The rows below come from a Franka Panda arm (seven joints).
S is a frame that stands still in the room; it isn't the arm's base.
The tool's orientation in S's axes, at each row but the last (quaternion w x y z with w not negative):
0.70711 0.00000 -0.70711 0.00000
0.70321 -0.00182 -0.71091 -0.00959
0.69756 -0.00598 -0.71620 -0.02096
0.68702 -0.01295 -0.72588 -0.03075
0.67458 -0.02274 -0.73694 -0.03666
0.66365 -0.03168 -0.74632 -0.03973
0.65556 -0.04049 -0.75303 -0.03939
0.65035 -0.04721 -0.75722 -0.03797
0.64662 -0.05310 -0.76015 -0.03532
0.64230 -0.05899 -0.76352 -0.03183
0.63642 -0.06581 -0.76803 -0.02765
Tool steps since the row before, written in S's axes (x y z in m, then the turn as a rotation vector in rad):
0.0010 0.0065 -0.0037 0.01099 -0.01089 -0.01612
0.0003 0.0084 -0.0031 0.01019 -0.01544 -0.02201
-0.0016 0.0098 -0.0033 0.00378 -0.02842 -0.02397
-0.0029 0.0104 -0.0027 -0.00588 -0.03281 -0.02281
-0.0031 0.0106 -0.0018 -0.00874 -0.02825 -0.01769
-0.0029 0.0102 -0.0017 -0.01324 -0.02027 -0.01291
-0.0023 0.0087 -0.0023 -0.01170 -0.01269 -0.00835
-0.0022 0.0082 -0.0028 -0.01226 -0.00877 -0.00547
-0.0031 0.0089 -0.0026 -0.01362 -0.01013 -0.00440
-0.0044 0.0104 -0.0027 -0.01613 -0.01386 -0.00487
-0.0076 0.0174 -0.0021 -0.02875 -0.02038 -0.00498
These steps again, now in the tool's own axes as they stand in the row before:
-0.0037 0.0065 -0.0010 -0.01612 -0.01089 -0.01099
-0.0032 0.0084 -0.0001 -0.02195 -0.01552 -0.01020
-0.0035 0.0097 0.0021 -0.02347 -0.02877 -0.00424
-0.0028 0.0101 0.0037 -0.02167 -0.03371 0.00505
-0.0017 0.0103 0.0041 -0.01639 -0.02928 0.00782
-0.0014 0.0098 0.0041 -0.01116 -0.02171 0.01253
-0.0019 0.0084 0.0036 -0.00678 -0.01398 0.01123
-0.0023 0.0079 0.0036 -0.00377 -0.01017 0.01182
-0.0018 0.0085 0.0045 -0.00254 -0.01170 0.01281
-0.0014 0.0098 0.0061 -0.00277 -0.01572 0.01488
0.0005 0.0163 0.0100 -0.00102 -0.02388 0.02637

